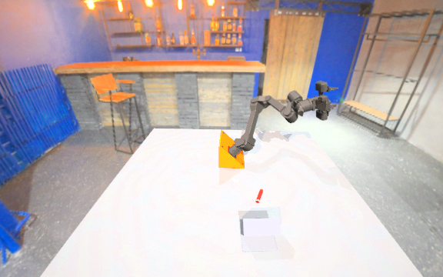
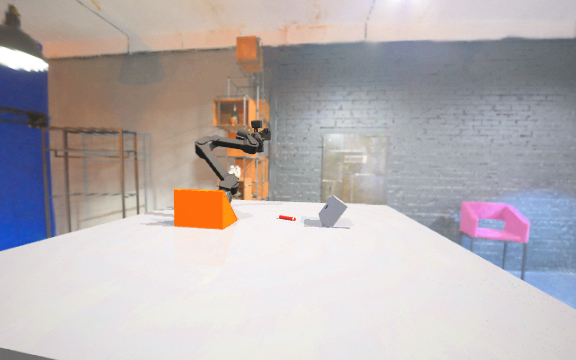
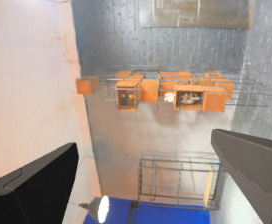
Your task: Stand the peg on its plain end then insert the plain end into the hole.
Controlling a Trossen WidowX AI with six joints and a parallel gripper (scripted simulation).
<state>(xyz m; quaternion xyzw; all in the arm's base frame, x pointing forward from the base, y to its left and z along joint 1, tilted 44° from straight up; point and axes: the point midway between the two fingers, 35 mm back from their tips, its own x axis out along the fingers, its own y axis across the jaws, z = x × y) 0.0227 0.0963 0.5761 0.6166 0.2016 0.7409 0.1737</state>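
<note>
The red peg lies 430 mm below my gripper tip, 370 mm to the right of it and 260 mm ahead of it. From my gripper tip the other things lie so: grey sloped panel (440 mm ahead, 400 mm to the right, 380 mm below).
</note>
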